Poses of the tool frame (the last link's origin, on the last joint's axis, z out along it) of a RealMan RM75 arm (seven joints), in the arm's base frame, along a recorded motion.
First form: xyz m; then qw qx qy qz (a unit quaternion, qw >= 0).
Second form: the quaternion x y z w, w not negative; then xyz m. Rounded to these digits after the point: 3 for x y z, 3 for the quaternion.
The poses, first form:
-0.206, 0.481, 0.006, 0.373, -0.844, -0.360, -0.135
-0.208, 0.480, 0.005, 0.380, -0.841, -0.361, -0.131
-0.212, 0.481, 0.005, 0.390, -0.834, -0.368, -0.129
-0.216, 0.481, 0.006, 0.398, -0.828, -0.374, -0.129
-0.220, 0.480, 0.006, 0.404, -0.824, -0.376, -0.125
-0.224, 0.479, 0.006, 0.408, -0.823, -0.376, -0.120
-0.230, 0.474, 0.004, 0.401, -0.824, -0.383, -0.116
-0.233, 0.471, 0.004, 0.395, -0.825, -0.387, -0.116
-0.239, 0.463, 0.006, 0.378, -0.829, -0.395, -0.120
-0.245, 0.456, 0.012, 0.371, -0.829, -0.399, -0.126
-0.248, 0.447, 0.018, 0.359, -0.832, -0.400, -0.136
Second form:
-0.844, -0.360, -0.135, 0.373, -0.206, 0.481, 0.006
-0.841, -0.361, -0.131, 0.380, -0.208, 0.480, 0.005
-0.834, -0.368, -0.129, 0.390, -0.212, 0.481, 0.005
-0.828, -0.374, -0.129, 0.398, -0.216, 0.481, 0.006
-0.824, -0.376, -0.125, 0.404, -0.220, 0.480, 0.006
-0.823, -0.376, -0.120, 0.408, -0.224, 0.479, 0.006
-0.824, -0.383, -0.116, 0.401, -0.230, 0.474, 0.004
-0.825, -0.387, -0.116, 0.395, -0.233, 0.471, 0.004
-0.829, -0.395, -0.120, 0.378, -0.239, 0.463, 0.006
-0.829, -0.399, -0.126, 0.371, -0.245, 0.456, 0.012
-0.832, -0.400, -0.136, 0.359, -0.248, 0.447, 0.018

